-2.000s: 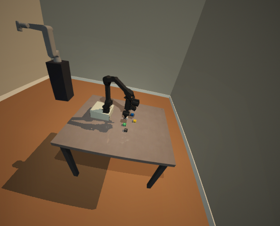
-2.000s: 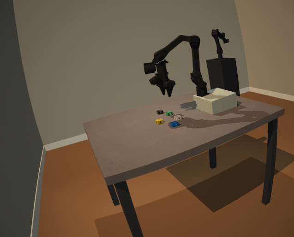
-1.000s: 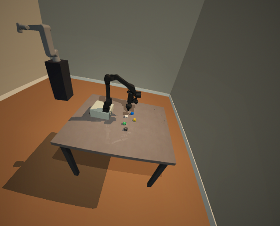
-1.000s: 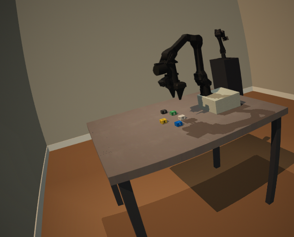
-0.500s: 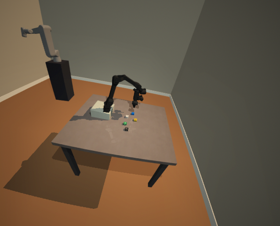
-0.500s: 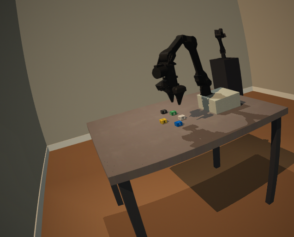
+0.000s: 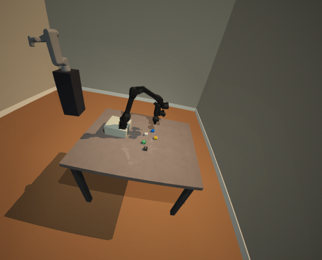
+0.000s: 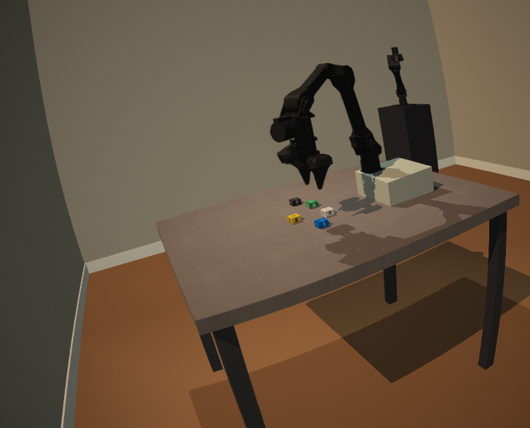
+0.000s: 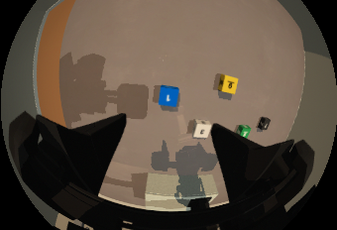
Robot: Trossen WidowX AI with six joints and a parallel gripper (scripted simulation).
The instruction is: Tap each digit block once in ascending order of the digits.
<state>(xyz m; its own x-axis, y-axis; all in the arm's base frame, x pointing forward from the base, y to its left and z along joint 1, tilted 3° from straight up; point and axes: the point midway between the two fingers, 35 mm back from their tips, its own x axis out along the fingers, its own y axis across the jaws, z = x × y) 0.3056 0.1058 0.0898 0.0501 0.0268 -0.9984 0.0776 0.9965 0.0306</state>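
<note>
My gripper tip is 110 mm above the blue block and 10 mm past it. Round my gripper tip: yellow block: 120 mm to the right, 110 mm below, 20 mm ahead; white block: 110 mm below, 80 mm behind, 70 mm to the right; green block: 200 mm to the right, 110 mm below, 90 mm behind.
</note>
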